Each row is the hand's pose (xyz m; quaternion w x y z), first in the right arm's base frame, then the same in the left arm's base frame.
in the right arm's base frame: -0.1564 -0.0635 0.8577 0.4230 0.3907 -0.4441 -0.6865
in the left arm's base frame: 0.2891 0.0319 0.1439 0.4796 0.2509 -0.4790 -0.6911
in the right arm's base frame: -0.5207 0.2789 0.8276 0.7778 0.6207 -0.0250 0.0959
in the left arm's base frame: -0.0537 0.3962 0.1174 0.8389 0.5424 0.0452 0.0001
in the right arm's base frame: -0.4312 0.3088 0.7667 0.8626 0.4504 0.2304 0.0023
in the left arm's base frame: 0.0216 0.4046 0.0344 0.8739 0.3652 0.3036 -0.1037
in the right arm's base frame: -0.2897 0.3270 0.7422 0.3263 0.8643 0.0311 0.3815
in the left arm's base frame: 0.1549 0.4036 -0.0219 0.4230 0.8627 0.0718 0.2676
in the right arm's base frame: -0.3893 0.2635 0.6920 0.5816 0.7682 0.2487 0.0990
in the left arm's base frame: 0.0434 0.3416 -0.0359 0.6308 0.7193 0.2890 -0.0335
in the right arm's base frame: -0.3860 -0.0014 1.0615 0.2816 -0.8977 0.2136 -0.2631
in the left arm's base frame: 0.1141 0.1551 0.3726 0.1523 -0.9361 0.2492 -0.1959
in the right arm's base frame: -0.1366 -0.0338 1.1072 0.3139 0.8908 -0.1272 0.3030
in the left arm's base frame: 0.3652 0.1077 0.3719 0.4276 0.8755 -0.0950 0.2040
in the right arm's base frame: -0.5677 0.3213 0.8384 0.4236 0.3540 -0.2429 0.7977
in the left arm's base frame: -0.0948 0.4443 0.1283 0.5122 0.3828 -0.1256 0.7585
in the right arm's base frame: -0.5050 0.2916 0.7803 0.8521 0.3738 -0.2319 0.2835
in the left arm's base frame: -0.0482 0.3978 0.0663 0.9165 0.3030 -0.1223 0.2306
